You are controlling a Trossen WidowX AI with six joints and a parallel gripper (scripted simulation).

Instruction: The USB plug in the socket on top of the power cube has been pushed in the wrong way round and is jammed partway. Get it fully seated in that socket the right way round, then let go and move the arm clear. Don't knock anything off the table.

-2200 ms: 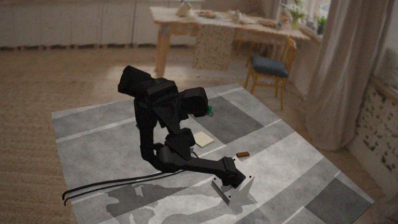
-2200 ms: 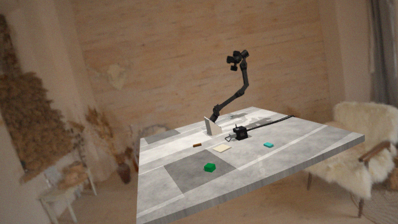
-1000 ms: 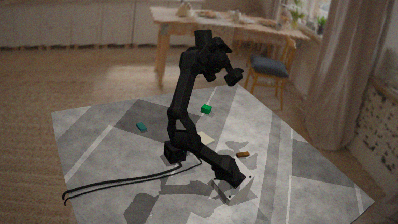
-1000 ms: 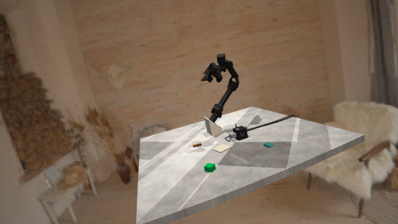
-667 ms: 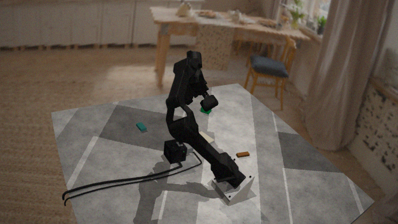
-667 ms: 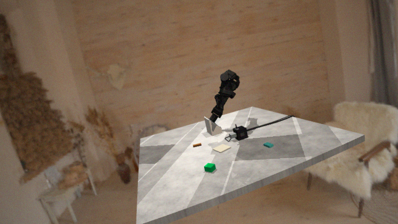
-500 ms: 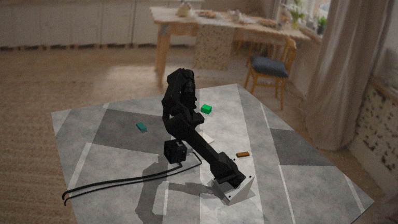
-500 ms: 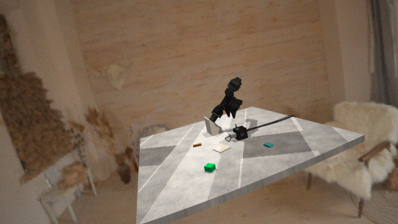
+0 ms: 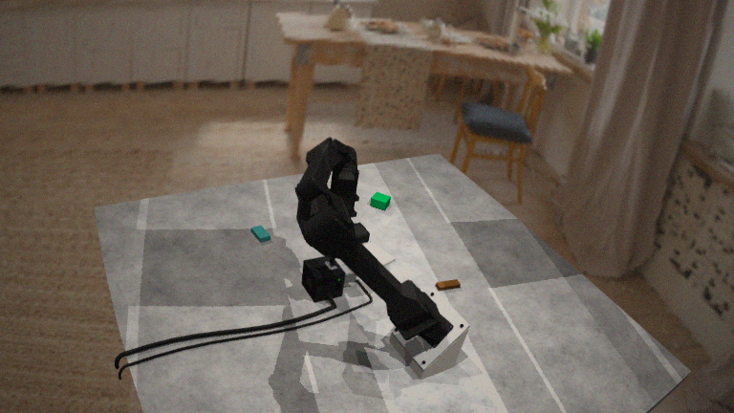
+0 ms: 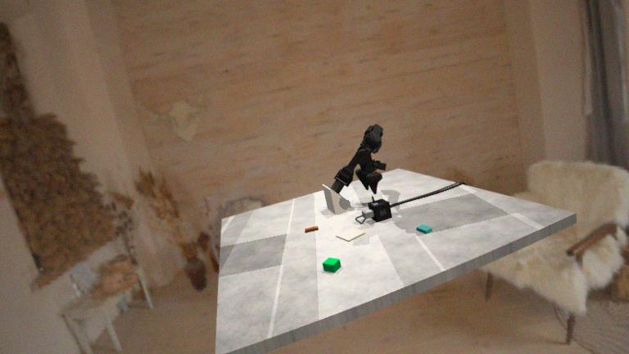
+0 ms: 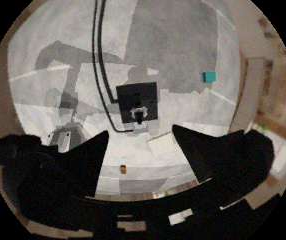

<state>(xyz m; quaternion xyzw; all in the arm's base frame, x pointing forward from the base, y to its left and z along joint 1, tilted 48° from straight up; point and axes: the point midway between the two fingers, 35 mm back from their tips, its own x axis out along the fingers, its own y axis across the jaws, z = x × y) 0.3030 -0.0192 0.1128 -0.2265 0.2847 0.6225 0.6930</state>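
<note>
Now: gripper tip 40 mm above the dark USB plug. The rest, counted from my gripper tip: brown block: 120 mm behind, 290 mm to the right, 130 mm below; then teal block: 270 mm ahead, 70 mm to the left, 130 mm below; then white card: 70 mm ahead, 170 mm to the right, 130 mm below.
</note>
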